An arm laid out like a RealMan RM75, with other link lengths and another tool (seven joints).
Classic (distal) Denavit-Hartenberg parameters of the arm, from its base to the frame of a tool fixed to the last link. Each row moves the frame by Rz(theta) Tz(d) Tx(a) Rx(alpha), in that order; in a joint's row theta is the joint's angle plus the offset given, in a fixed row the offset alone. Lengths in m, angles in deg.
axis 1: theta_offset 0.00  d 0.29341  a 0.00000  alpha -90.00
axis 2: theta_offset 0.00  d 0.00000  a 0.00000  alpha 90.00
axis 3: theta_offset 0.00  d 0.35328  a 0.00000  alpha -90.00
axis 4: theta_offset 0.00  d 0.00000  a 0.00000  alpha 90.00
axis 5: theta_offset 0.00  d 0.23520  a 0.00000  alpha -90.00
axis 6: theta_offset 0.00  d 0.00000  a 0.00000  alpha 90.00
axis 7: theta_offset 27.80  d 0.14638  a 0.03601  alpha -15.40
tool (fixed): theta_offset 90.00  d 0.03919  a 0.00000  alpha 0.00
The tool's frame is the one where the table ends.
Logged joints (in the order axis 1, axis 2, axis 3, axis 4, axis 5, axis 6, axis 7), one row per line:
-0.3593, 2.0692, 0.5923, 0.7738, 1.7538, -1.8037, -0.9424
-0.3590, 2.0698, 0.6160, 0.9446, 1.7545, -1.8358, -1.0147
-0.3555, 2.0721, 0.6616, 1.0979, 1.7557, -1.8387, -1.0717
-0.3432, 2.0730, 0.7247, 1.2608, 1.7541, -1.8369, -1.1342
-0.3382, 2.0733, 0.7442, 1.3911, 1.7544, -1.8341, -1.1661
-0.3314, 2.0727, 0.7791, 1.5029, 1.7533, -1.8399, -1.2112
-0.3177, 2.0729, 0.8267, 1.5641, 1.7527, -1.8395, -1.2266
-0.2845, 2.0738, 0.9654, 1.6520, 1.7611, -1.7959, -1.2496
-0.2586, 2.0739, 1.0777, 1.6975, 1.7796, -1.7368, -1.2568
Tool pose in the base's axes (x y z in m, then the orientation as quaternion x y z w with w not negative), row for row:
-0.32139, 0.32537, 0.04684, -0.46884, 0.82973, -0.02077, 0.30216
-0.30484, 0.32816, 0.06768, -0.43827, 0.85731, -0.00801, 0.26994
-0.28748, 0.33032, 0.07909, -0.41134, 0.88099, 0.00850, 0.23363
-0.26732, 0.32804, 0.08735, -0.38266, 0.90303, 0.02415, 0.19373
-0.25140, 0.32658, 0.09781, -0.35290, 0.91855, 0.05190, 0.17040
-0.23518, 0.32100, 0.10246, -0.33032, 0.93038, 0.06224, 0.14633
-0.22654, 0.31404, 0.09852, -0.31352, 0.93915, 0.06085, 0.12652
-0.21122, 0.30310, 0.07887, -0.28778, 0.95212, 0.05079, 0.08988
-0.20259, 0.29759, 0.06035, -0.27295, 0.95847, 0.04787, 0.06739
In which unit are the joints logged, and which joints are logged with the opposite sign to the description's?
The joints are logged in radians. Opposite sign: axis 2, axis 6.
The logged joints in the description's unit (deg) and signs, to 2 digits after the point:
-20.59, -118.56, 33.94, 44.34, 100.49, 103.34, -54.00
-20.57, -118.59, 35.29, 54.12, 100.53, 105.18, -58.14
-20.37, -118.72, 37.91, 62.91, 100.59, 105.35, -61.40
-19.66, -118.77, 41.52, 72.24, 100.50, 105.25, -64.98
-19.38, -118.79, 42.64, 79.70, 100.52, 105.09, -66.81
-18.99, -118.76, 44.64, 86.11, 100.46, 105.42, -69.40
-18.20, -118.77, 47.37, 89.62, 100.42, 105.40, -70.28
-16.30, -118.82, 55.31, 94.65, 100.90, 102.90, -71.60
-14.82, -118.83, 61.75, 97.26, 101.96, 99.51, -72.01

